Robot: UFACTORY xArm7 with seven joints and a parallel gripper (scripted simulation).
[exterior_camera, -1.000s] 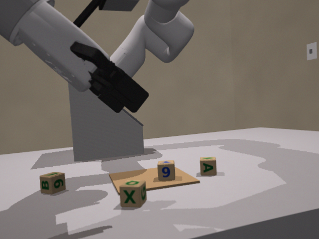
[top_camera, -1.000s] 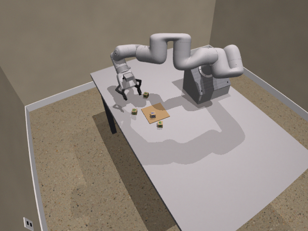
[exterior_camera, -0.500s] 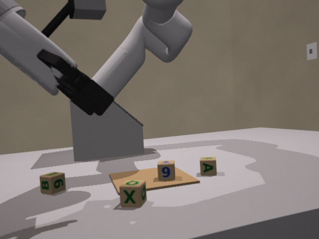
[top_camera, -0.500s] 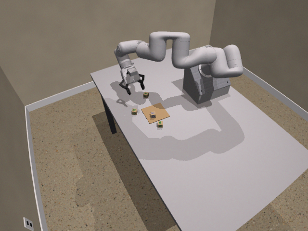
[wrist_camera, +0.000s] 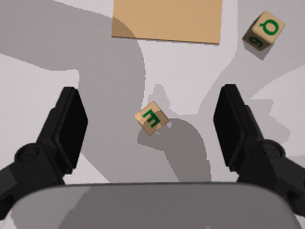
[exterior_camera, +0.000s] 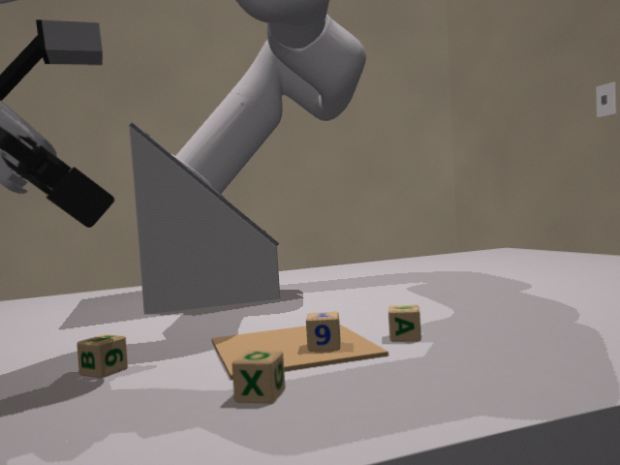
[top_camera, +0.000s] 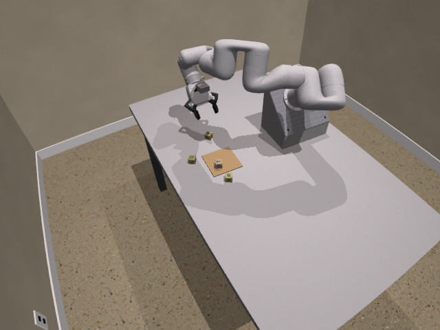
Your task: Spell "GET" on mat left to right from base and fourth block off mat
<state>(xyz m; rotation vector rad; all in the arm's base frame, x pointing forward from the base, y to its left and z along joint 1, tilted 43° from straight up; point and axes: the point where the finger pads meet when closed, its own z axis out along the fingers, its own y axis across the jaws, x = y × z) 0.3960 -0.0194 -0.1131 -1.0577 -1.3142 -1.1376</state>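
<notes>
The wooden block is 12 cm ahead of my hand, 12 cm to the left of it and 13 cm below it. The rest, counted from my hand: tan mat 17 cm to the left, 15 cm below.
</notes>
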